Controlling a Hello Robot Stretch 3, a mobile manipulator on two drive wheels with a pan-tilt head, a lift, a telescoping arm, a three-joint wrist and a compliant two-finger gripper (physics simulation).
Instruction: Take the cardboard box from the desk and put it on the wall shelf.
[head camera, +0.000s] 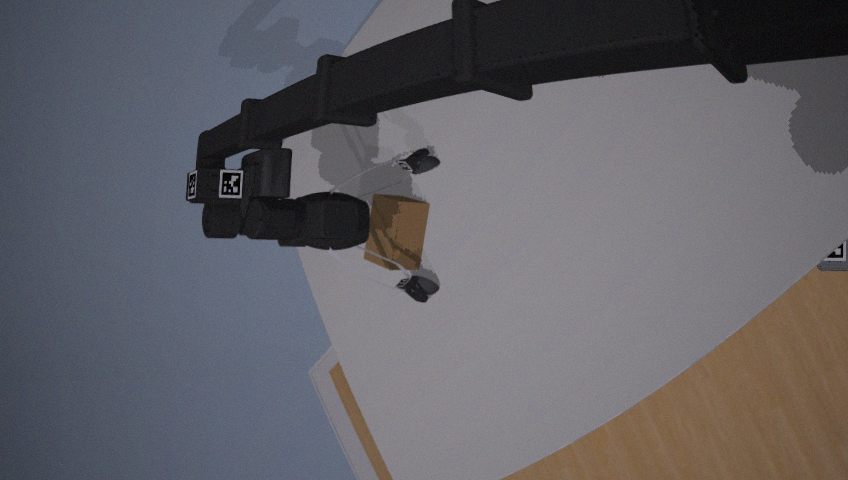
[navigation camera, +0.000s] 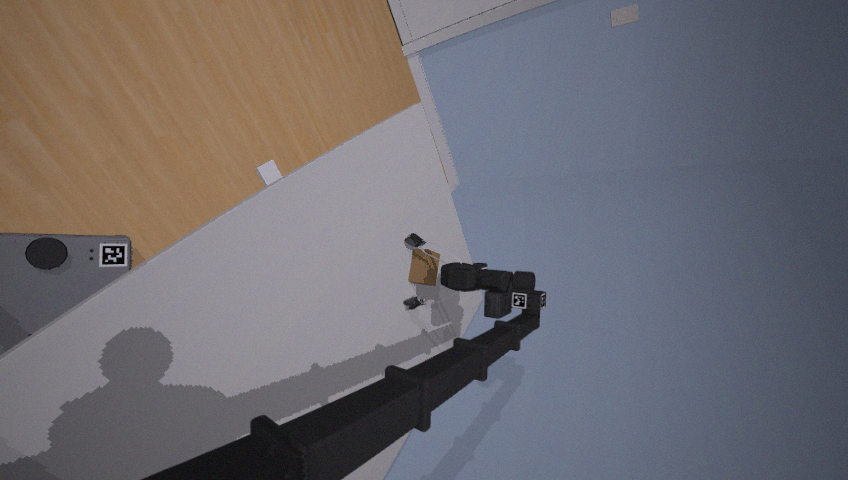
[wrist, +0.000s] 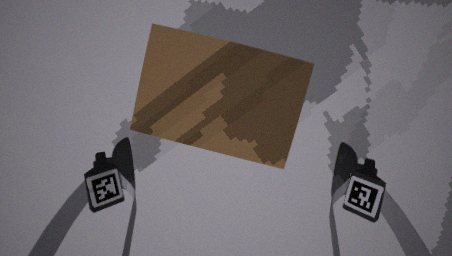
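The brown cardboard box (head camera: 398, 228) (navigation camera: 424, 267) (wrist: 222, 97) stands on the white desk (head camera: 565, 237) (navigation camera: 267, 267) (wrist: 230, 220) near the wall-side edge. My gripper (head camera: 421, 224) (navigation camera: 414, 271) (wrist: 233, 159) is open and points down. In the head and navigation views its fingertips show on two opposite sides of the box. In the wrist view the box lies mostly above the line between the fingertips and is turned slightly against it, with a gap at each finger. The height of the fingertips above the desk is hard to tell. The wall shelf cannot be made out.
The blue wall (head camera: 148, 327) (navigation camera: 654, 237) rises beyond the desk, close to my wrist. My extended arm (head camera: 404, 71) (navigation camera: 357, 428) reaches over the desk. A small white block (navigation camera: 269, 171) shows at the desk's edge, by the wooden floor (head camera: 714, 404) (navigation camera: 208, 89). My base (navigation camera: 59, 285) is at the left.
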